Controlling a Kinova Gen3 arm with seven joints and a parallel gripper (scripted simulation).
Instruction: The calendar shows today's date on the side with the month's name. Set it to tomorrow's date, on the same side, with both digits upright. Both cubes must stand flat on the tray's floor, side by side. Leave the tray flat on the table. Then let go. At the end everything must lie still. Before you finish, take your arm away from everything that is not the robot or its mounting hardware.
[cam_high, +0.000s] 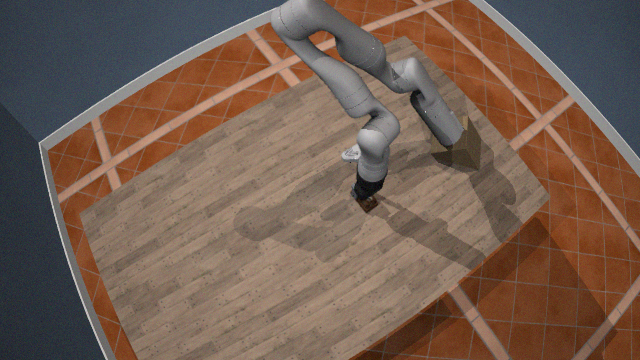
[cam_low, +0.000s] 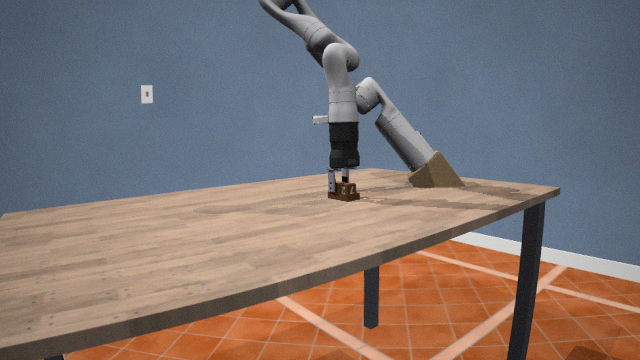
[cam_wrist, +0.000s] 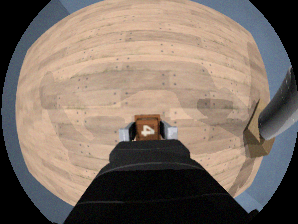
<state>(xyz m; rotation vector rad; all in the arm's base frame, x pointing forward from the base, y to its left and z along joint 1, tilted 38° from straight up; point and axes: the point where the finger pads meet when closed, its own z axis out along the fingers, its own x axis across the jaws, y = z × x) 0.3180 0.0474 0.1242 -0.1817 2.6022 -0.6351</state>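
My hand is 3 cm above the dark brown calendar tray and 2 cm to the right of it.
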